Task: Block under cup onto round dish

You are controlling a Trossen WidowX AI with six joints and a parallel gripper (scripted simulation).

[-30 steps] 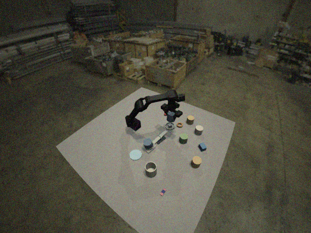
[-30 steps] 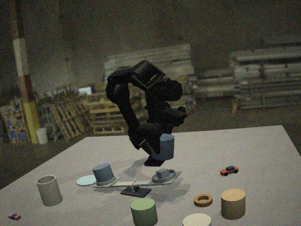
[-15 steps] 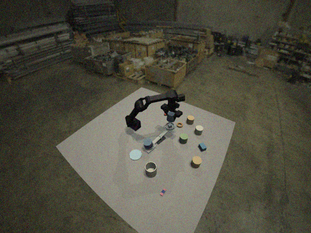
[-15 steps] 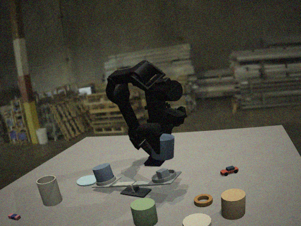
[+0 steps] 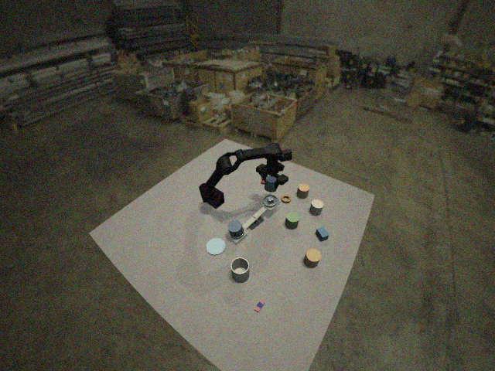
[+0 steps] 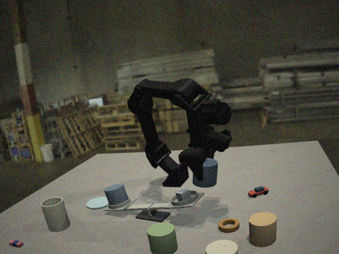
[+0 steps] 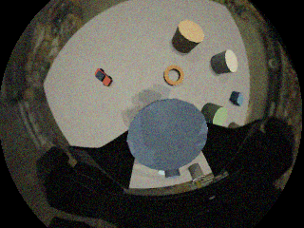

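My gripper tip is 50 mm past the pale blue round dish, 430 mm to the left of it and 130 mm above it. The rest, counted from my gripper tip: red toy car 140 mm behind, 140 mm to the left, 120 mm below; then small balance 20 mm ahead, 180 mm to the right, 110 mm below; then green cylinder 170 mm ahead, 90 mm to the right, 100 mm below.
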